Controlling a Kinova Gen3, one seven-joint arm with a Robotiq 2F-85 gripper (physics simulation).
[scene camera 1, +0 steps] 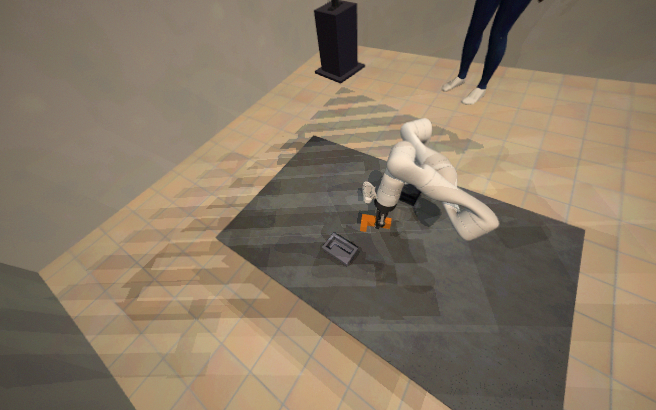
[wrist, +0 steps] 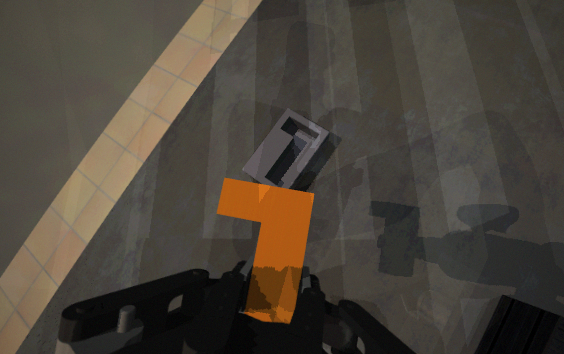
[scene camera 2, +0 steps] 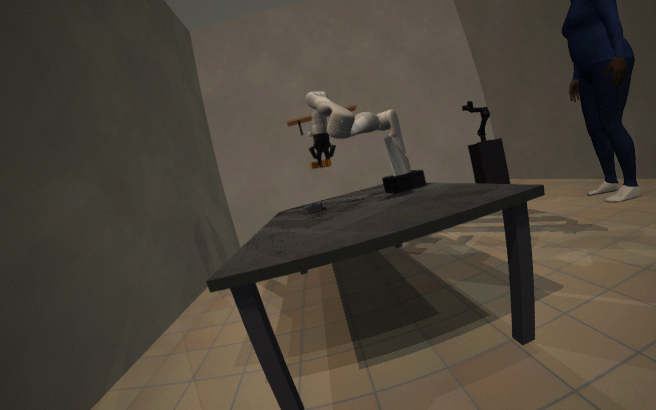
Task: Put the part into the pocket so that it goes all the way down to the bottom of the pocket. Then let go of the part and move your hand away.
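Seen in the pictures: gripper, fingertip midpoint: (scene camera 1: 377,224) (wrist: 277,273) (scene camera 2: 324,167); arm's base, link origin: (scene camera 2: 401,173).
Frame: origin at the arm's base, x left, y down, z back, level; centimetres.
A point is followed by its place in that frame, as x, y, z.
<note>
The part is an orange L-shaped block (scene camera 1: 368,221) @[8.1, -16.0, -39.5] (scene camera 2: 315,165) @[8.6, -14.7, -40.9] (wrist: 283,225) @[7.0, -16.1, -38.4]. My gripper (scene camera 1: 381,225) @[10.3, -12.7, -36.6] (scene camera 2: 321,164) @[10.3, -12.7, -36.6] (wrist: 277,273) @[10.3, -12.7, -36.6] is shut on the end of its long arm and holds it high above the table; in the wrist view its short arm points left. The pocket is an L-shaped recess in a grey block (scene camera 1: 347,257) @[5.6, 4.3, -50.2] (scene camera 2: 314,208) @[6.6, 5.9, -47.3] (wrist: 265,154) @[2.6, 4.3, -51.2] on the table. In the wrist view the block lies beyond the part, turned relative to it, and the part hides a bit of its near corner. The pocket's inside is not visible in scene camera 2.
The dark table (scene camera 1: 500,300) @[58.7, 7.9, -23.1] (scene camera 2: 400,220) @[68.3, 7.9, -13.6] carries the arm's black base (scene camera 1: 410,195) @[8.1, 0.9, -7.3] (scene camera 2: 404,182) @[9.9, 3.7, -1.3] (wrist: 522,327) @[-2.5, 3.3, -9.6]. A dark pedestal (scene camera 1: 336,42) (scene camera 2: 489,161) and a standing person (scene camera 1: 492,40) (scene camera 2: 600,90) are on the floor beyond the table.
</note>
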